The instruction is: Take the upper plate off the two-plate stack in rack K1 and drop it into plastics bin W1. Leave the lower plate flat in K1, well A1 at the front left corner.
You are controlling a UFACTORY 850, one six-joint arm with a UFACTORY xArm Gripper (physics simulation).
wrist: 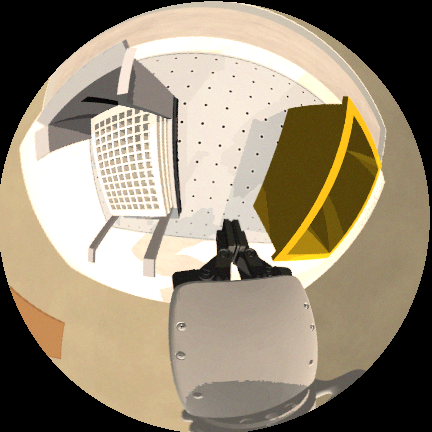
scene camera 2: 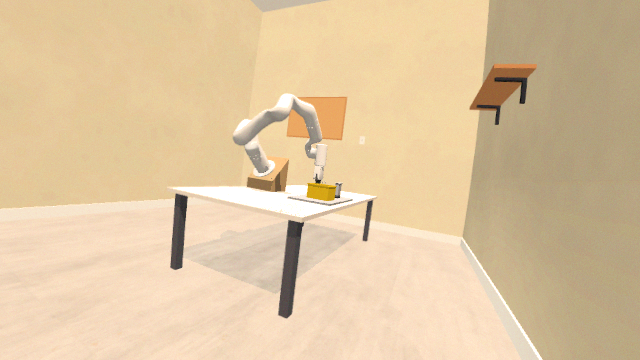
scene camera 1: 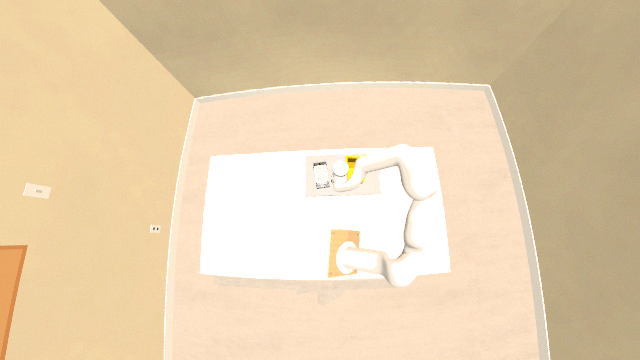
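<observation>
Rack K1 (wrist: 150,90) (scene camera 2: 338,190) has grey corner posts and stands at the left in the wrist view. A white gridded plate (wrist: 126,165) (scene camera 1: 321,176) lies flat in it. Layered edges show on the plate's side in the wrist view; a lower plate cannot be clearly told apart, and its well A1 is hidden. The yellow bin W1 (wrist: 295,150) (scene camera 2: 321,192) (scene camera 1: 351,160) stands at the right in the wrist view. My gripper (wrist: 228,227) (scene camera 2: 318,180) is shut and empty, its fingertips together above the area between rack and bin. The wrist hides it in scene camera 1.
A grey perforated board (wrist: 205,90) (scene camera 1: 372,186) lies under the rack and the bin on the white table (scene camera 1: 260,215) (scene camera 2: 225,194). The bin's rim and the rack's upright posts stick up on either side of the gripper. The arm's wooden base block (scene camera 1: 338,240) (scene camera 2: 261,184) stands at the table's edge.
</observation>
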